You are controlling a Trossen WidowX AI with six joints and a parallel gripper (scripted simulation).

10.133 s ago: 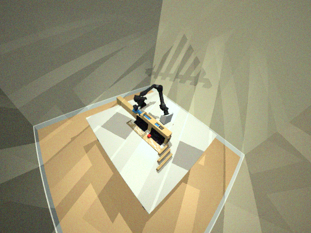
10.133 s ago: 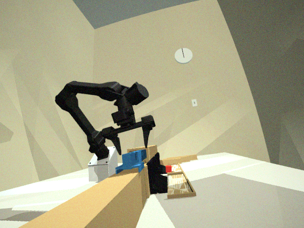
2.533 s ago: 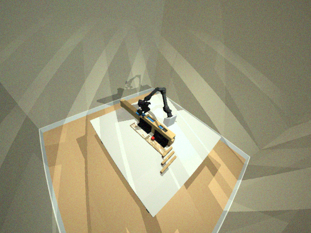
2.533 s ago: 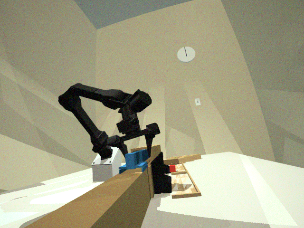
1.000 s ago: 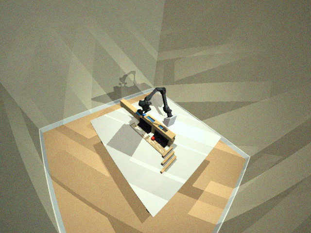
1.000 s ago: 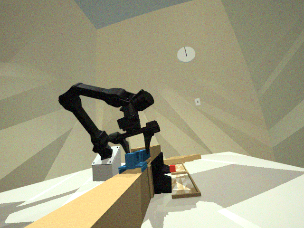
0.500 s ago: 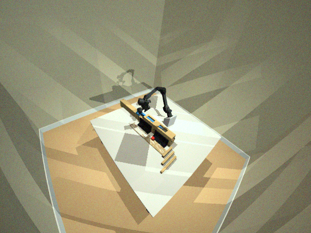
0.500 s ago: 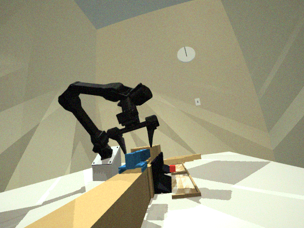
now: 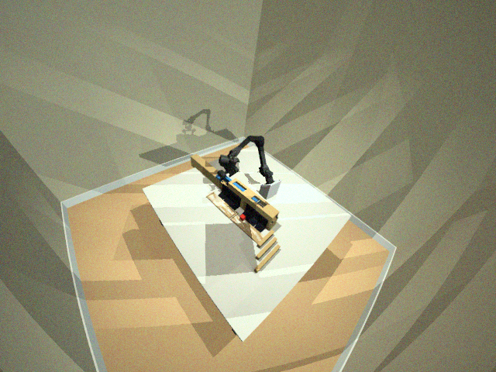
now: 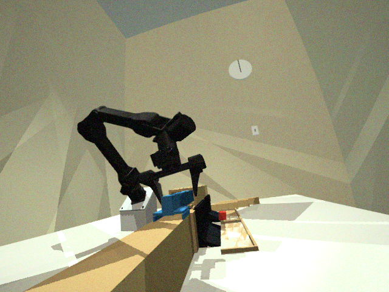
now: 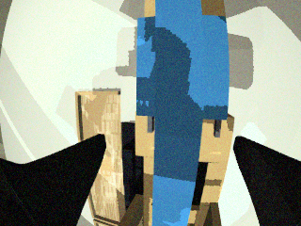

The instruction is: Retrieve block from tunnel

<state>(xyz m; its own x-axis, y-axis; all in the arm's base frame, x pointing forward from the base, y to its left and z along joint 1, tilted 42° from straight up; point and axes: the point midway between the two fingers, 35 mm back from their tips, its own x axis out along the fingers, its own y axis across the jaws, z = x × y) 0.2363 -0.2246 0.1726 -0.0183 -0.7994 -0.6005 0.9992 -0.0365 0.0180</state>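
Right now the small red block is 12 cm ahead of my gripper tip, 31 cm to the left of it and 11 cm below it. From my gripper tip the other things lie so: flat wooden tray (17 cm ahead, 25 cm to the left, 13 cm below); then long wooden tunnel (2 cm ahead, 5 cm to the left, 6 cm below).
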